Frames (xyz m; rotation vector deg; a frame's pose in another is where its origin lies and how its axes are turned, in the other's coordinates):
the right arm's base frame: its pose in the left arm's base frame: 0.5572 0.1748 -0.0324 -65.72 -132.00 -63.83
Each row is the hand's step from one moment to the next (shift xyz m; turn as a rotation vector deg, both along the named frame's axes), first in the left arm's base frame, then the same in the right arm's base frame.
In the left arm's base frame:
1: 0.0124 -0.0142 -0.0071 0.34 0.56 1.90
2: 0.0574 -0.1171 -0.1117 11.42 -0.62 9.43
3: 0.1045 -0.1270 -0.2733 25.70 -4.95 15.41
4: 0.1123 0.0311 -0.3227 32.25 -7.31 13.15
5: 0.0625 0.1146 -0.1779 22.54 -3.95 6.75
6: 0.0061 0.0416 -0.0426 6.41 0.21 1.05
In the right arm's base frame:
1: -0.0192 0.0010 -0.0059 1.20 1.42 -0.76
2: -0.1622 -0.0538 -0.0165 -1.85 13.44 -5.98
3: -0.2915 -0.1011 0.0809 -9.42 26.03 -12.49
4: -0.2429 -0.0615 0.2344 -16.03 29.17 -12.58
5: -0.0834 0.0024 0.2043 -12.04 19.60 -6.35
6: -0.0071 -0.0012 0.0594 -3.24 5.63 -0.23

